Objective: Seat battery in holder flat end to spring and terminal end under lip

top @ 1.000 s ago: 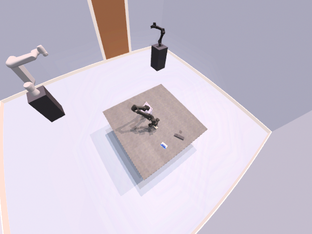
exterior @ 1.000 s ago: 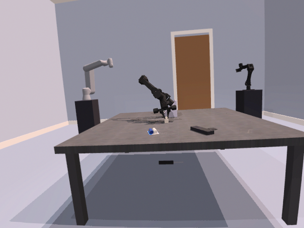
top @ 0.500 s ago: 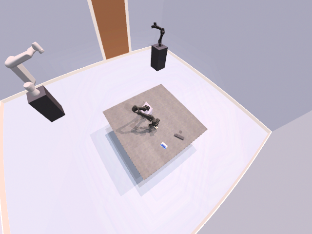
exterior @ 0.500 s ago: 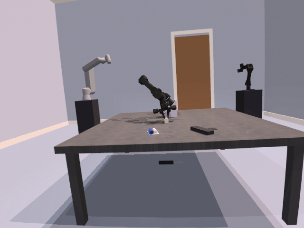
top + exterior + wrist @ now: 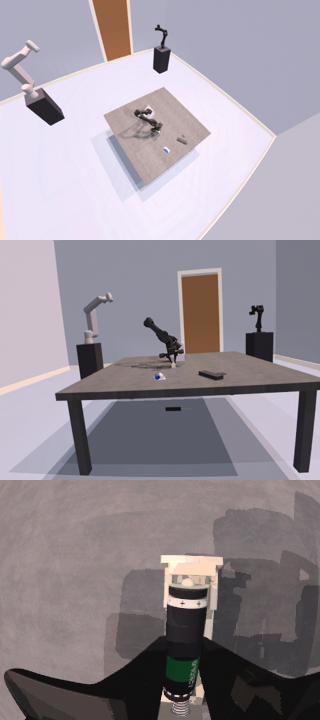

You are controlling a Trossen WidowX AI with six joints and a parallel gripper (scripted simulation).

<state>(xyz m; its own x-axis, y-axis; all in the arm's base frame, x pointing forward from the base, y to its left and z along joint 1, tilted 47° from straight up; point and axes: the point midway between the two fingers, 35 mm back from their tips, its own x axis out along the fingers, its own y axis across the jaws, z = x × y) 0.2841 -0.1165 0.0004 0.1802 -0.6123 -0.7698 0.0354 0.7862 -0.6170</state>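
Now: the battery 1 cm above my gripper tip. From my gripper tip the other things lie so: flat black block: 37 cm ahead, 18 cm to the left.
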